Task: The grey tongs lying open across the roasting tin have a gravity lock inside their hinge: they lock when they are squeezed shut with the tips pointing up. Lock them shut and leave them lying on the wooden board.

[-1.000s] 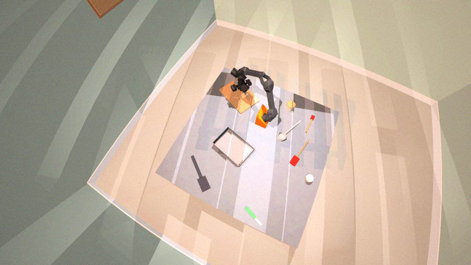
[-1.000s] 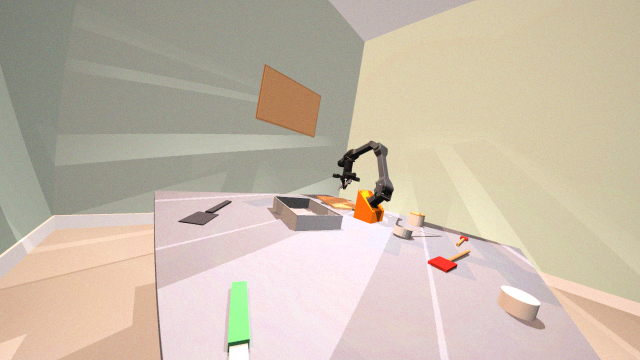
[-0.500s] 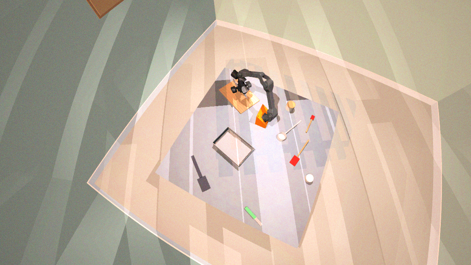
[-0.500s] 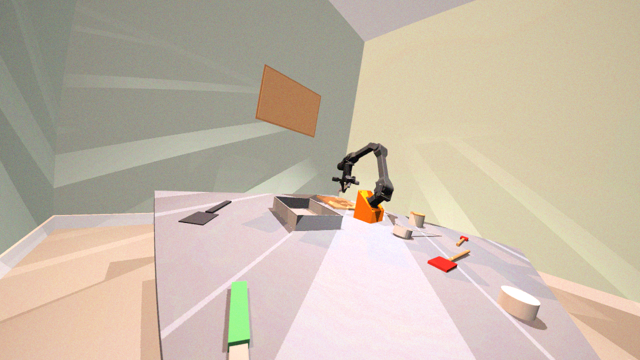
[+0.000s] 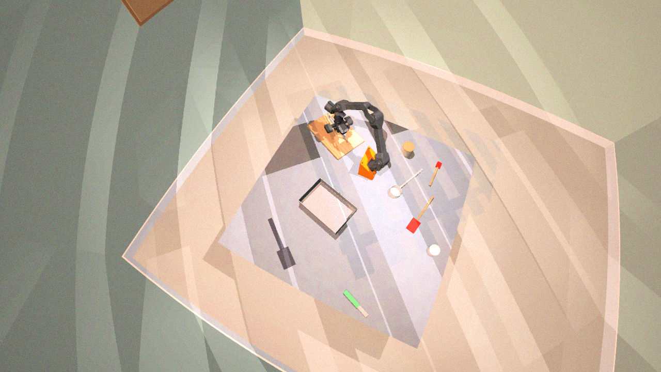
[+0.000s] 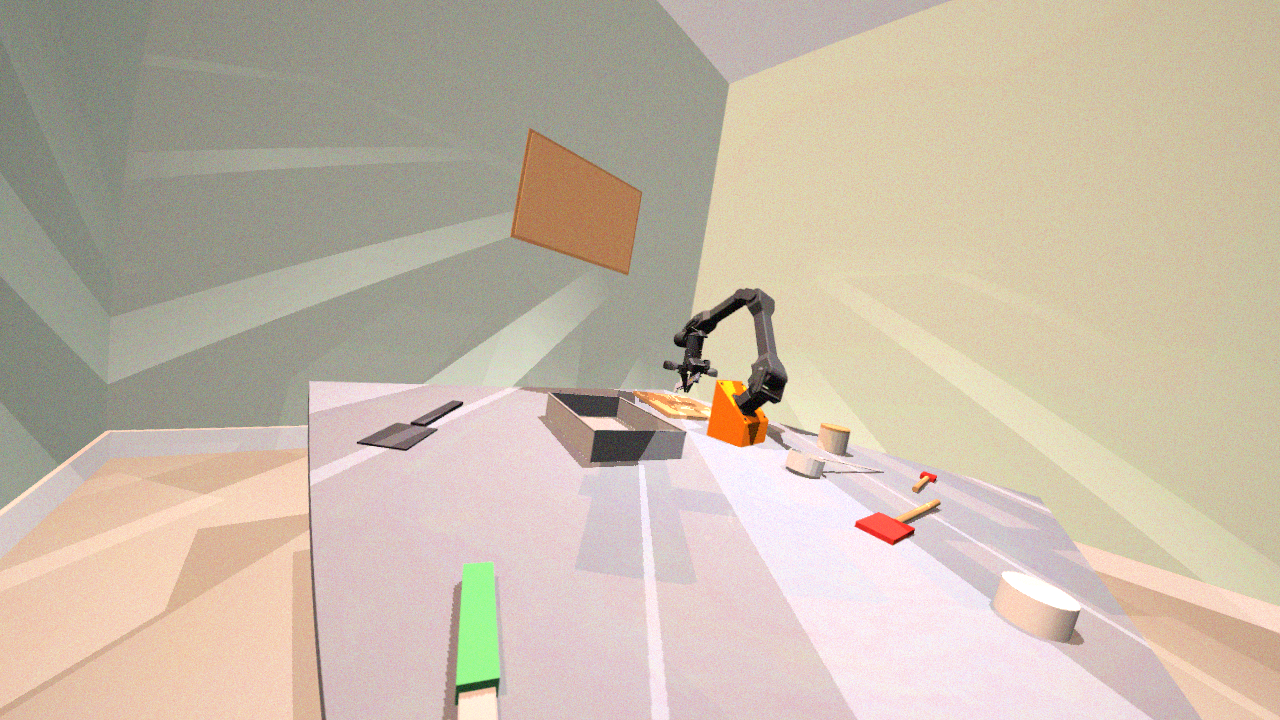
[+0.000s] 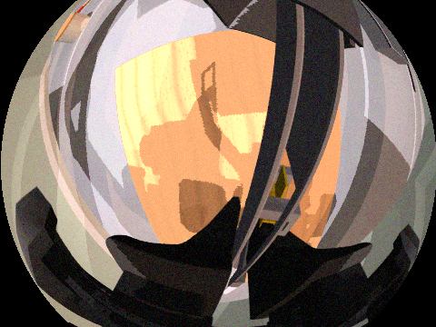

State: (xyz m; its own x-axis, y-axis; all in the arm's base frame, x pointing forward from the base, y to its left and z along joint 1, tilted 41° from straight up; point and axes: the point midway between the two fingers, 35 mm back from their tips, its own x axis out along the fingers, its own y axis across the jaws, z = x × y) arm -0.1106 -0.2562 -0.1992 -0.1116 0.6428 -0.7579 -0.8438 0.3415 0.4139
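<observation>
The wooden board lies 10 mm behind my gripper tip, 30 mm to the right of it and 60 mm below it. From my gripper tip the other things lie so: dark spatula: 820 mm ahead, 140 mm to the left, 60 mm below; then red scraper: 210 mm ahead, 740 mm to the left, 60 mm below; then roasting tin: 470 mm ahead, 230 mm to the left, 30 mm below.
</observation>
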